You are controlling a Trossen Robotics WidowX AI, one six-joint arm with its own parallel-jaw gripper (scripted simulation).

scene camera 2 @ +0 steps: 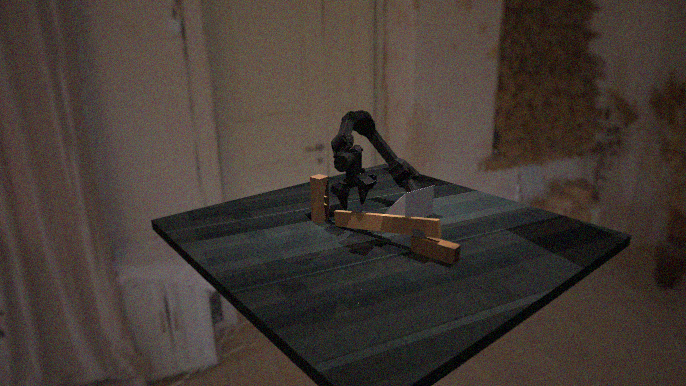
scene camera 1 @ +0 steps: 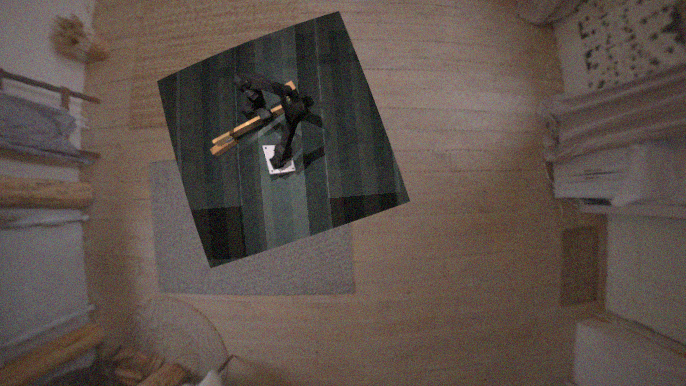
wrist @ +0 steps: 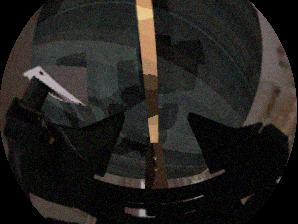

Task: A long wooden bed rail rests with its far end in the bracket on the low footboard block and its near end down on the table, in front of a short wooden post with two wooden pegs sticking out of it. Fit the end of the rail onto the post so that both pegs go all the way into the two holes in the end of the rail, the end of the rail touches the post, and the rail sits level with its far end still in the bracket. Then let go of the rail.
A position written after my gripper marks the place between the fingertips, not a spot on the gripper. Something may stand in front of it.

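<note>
My gripper [scene camera 2: 353, 207] is open, and it holds nothing. The wrist view also gives me my gripper [wrist: 157, 115]. There is a wooden rail [scene camera 2: 398, 224] that I can see as well.
</note>
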